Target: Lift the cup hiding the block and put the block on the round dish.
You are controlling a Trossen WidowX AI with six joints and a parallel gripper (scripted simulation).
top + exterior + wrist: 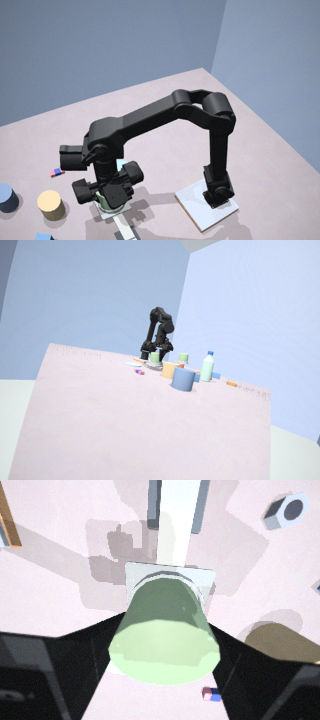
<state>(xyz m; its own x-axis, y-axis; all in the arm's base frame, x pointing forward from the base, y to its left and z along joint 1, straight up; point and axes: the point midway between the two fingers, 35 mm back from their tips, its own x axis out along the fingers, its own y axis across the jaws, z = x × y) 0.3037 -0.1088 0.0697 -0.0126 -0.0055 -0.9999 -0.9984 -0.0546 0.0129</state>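
My gripper tip is 11 cm to the left of the round light-blue dish, 6 cm past it and 5 cm above it. Round my gripper tip: pale lavender block 1 cm below; pink-and-blue piece 18 cm to the right, 13 cm ahead, 5 cm below; tan cylinder 18 cm ahead, 6 cm to the right, 2 cm below.
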